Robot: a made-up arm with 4 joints.
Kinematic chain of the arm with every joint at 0, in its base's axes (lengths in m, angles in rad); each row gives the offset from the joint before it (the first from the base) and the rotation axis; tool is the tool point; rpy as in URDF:
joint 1: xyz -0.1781 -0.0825 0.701 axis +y
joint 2: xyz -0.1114 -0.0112 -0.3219 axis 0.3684 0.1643 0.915
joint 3: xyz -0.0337 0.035 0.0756 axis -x
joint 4: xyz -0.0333 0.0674 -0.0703 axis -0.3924 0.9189 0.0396
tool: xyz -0.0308 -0.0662 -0.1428 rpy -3.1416 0 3.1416
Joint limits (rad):
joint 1: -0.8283..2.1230
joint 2: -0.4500..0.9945
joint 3: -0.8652..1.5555
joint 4: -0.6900..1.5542
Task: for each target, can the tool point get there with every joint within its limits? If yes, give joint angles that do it. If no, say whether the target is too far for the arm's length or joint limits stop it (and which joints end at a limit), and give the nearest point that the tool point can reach.
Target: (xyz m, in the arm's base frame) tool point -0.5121 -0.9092 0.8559
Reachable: no: too far | nearest point -0.4439 -0.3149 0.8243 | short by 0.599 m
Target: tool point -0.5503 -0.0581 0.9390
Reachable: yes | joints 1.4148 -0.1128 -0.3155 1.2164
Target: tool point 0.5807 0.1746 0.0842
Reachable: no: too far | nearest point 0.1091 0.0284 0.3249 | short by 0.549 m
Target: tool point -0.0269 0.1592 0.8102
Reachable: no: joint limits stop it (at a limit: joint 1, joint 2, joint 3, joint 4) | nearest point -0.2311 0.0077 1.0511 | short by 0.350 m
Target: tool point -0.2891 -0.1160 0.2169
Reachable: yes | joints -0.2530 -0.0224 0.2561 0.1567
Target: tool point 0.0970 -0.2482 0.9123
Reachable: no: joint limits stop it (at a limit: joint 1, joint 3) | nearest point -0.2127 -0.1905 1.0289 | short by 0.336 m
